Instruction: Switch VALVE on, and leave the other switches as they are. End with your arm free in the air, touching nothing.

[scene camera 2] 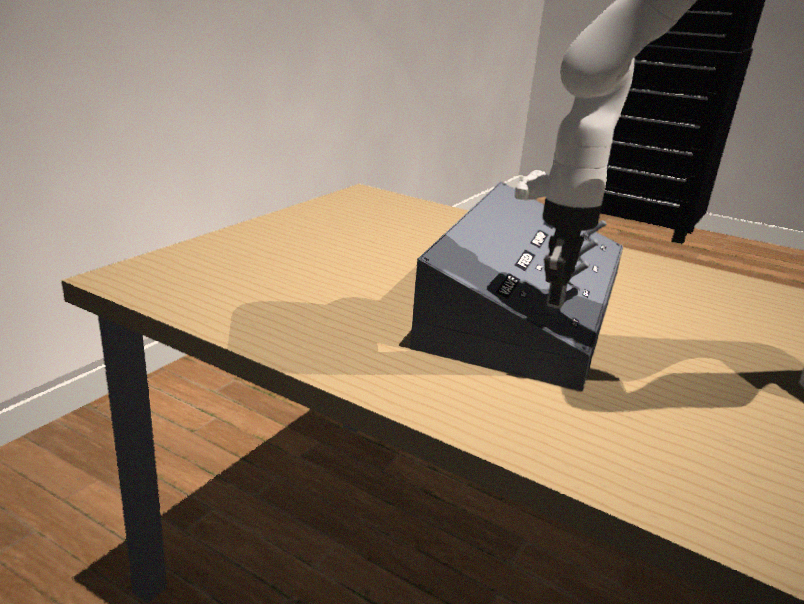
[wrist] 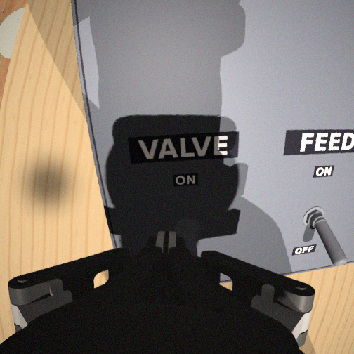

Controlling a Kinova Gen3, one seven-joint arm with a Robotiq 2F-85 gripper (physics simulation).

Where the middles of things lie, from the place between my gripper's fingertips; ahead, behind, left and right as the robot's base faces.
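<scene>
Grey sloped switch panel (scene camera 2: pixel 481 294): my hand 120 mm short of it, 180 mm to the left of it, 20 mm above it.
</scene>
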